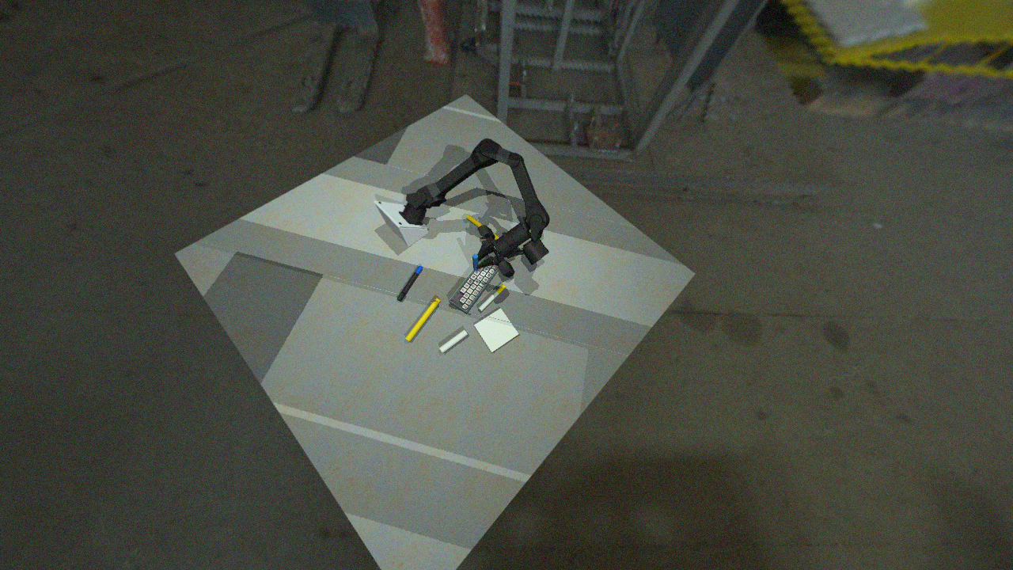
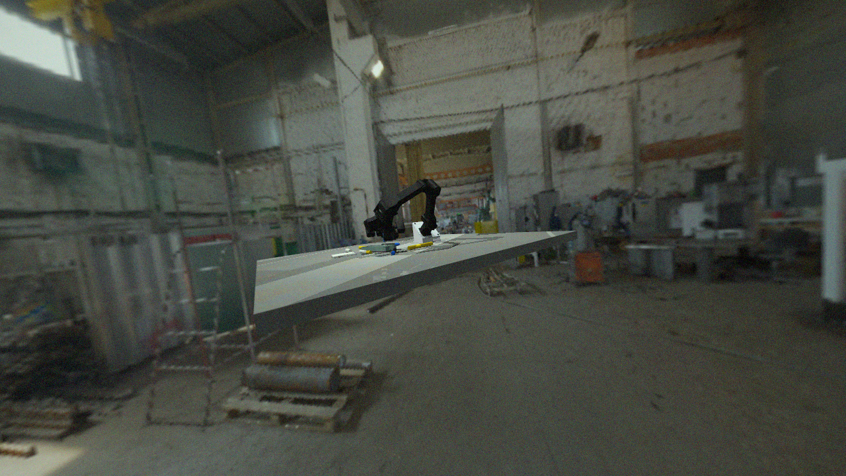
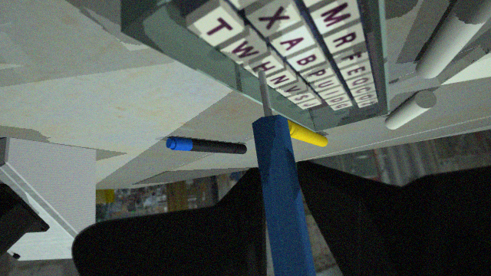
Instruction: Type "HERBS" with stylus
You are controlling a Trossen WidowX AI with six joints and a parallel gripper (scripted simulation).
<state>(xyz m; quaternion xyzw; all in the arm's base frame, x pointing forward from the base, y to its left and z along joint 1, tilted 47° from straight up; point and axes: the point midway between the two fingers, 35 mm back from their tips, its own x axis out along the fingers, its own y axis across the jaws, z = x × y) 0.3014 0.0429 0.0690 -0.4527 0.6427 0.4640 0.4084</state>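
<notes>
Now: gripper tip 100 mm short of the white-and-yellow pen, 60 mm above it and 10 mm to the left of it. Round my gripper tip: thin grey tip 50 mm below; pale paper sheet 200 mm ahead, 80 mm to the right, 70 mm below; blue stylus 10 mm below.
</notes>
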